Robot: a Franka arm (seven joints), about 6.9 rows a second.
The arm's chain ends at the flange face. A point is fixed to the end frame.
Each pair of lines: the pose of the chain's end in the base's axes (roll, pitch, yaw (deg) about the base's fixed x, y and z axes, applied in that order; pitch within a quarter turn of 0, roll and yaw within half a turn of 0; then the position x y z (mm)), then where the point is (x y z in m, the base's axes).
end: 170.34 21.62 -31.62 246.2 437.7 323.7
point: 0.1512 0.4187 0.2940
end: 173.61 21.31 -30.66 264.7 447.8 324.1
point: 0.1707 0.4306 0.2906
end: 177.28 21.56 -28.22 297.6 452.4 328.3
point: 0.2048 0.4353 0.2915
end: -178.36 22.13 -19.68 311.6 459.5 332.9
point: 0.2221 0.4340 0.2929
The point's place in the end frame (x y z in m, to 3 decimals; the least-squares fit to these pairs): -0.055 0.056 0.064
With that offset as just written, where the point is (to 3 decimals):
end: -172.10 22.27 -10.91 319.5 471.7 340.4
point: 0.234 0.441 0.295
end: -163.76 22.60 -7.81 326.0 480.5 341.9
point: 0.241 0.456 0.292
